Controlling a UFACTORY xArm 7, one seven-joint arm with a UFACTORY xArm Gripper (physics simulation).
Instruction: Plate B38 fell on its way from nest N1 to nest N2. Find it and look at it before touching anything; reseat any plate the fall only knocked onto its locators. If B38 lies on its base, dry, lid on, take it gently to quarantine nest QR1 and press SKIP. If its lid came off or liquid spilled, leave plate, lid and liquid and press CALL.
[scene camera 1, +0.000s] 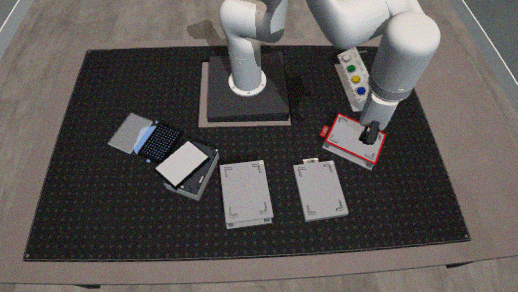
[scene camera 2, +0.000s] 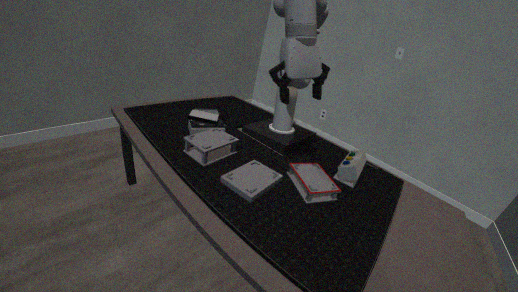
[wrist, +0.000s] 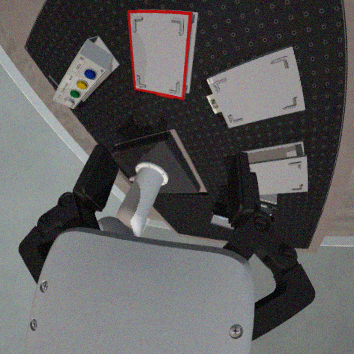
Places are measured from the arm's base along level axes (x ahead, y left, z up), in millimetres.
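Pixels of known places: gripper, between the fingertips: (scene camera 1: 371, 121) (scene camera 2: 301, 100) (wrist: 168, 159); arm's base, origin of its link: (scene camera 1: 247, 81) (scene camera 2: 281, 129) (wrist: 151, 173).
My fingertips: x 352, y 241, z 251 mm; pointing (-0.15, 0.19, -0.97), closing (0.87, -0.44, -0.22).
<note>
For each thing: its top centre in the pictures, then the offset to it from my fingertips. "pt": a spot on its surface instead.
- dark well plate, centre of its top: (scene camera 1: 160, 141) (wrist: 227, 213) dx -147, dy -520, dz -266 mm
- white-topped plate, centre of its top: (scene camera 1: 181, 161) (scene camera 2: 204, 114) dx -38, dy -440, dz -202 mm
- dark box-like nest, a spot on its surface: (scene camera 1: 200, 186) pt dx +26, dy -393, dz -227 mm
- red-edged quarantine nest QR1, centre of its top: (wrist: 155, 56) (scene camera 1: 356, 136) (scene camera 2: 315, 175) dx -105, dy +70, dz -234 mm
- button box, centre of its top: (wrist: 66, 85) (scene camera 1: 361, 69) (scene camera 2: 357, 155) dx -342, dy +139, dz -197 mm
- raised grey nest, centre of its top: (scene camera 1: 245, 189) (wrist: 272, 180) (scene camera 2: 211, 136) dx +45, dy -276, dz -218 mm
- lower grey nest, centre of its top: (wrist: 256, 93) (scene camera 1: 320, 187) (scene camera 2: 253, 174) dx +43, dy -67, dz -253 mm
A dark well plate (scene camera 1: 159, 141) lies uncovered at the left, with blue liquid along its left side. A flat grey sheet, apparently its lid (scene camera 1: 129, 133), lies beside it. Their lettering is unreadable. A white-topped plate (scene camera 1: 182, 164) (scene camera 2: 204, 115) sits skewed on a dark box-like nest (scene camera 1: 201, 186); whether it is tilted is unclear. The red-edged quarantine nest QR1 (scene camera 1: 352, 136) (scene camera 2: 314, 177) (wrist: 161, 52) carries no plate. My gripper (scene camera 1: 370, 134) (scene camera 2: 301, 99) (wrist: 168, 159) is open and empty, high above the table. The button box (scene camera 1: 354, 80) (scene camera 2: 351, 167) (wrist: 82, 77) has white, green, yellow and blue buttons.
One raised grey nest (scene camera 1: 246, 190) (scene camera 2: 211, 140) (wrist: 285, 172) stands right of the dark nest. A lower grey nest (scene camera 1: 321, 190) (scene camera 2: 251, 177) (wrist: 257, 87) with a small pale tag stands between it and QR1. The arm's base block (scene camera 1: 247, 107) stands at the back middle.
</note>
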